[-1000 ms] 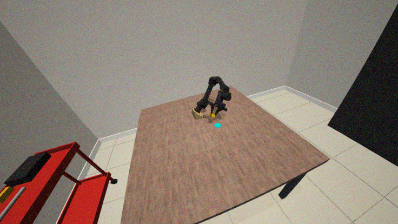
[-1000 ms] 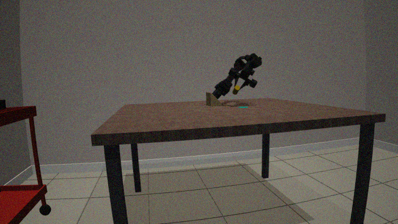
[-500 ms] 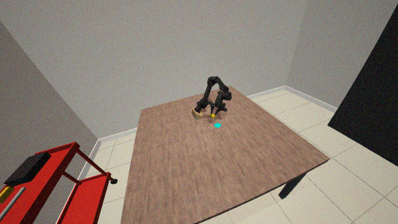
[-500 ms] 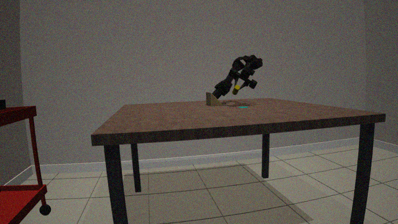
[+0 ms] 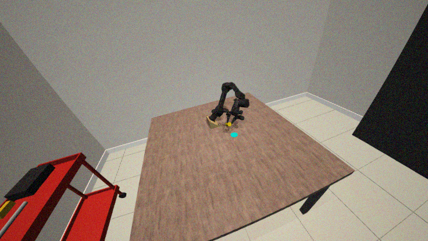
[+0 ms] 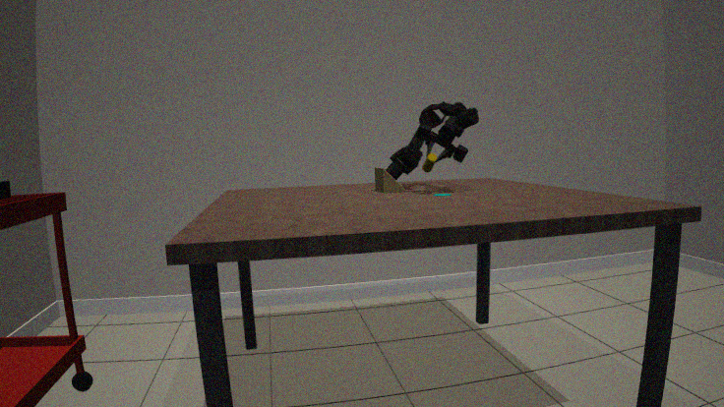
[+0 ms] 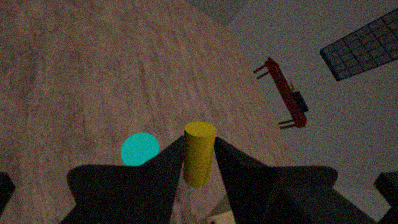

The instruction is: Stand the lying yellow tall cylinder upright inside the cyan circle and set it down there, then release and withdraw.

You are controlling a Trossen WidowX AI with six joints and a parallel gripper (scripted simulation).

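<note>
My gripper tip is now 10 mm short of the cyan circle, 30 mm to the right of it and 120 mm above it. Round my gripper tip: yellow cylinder 10 mm behind, 10 mm below.
</note>
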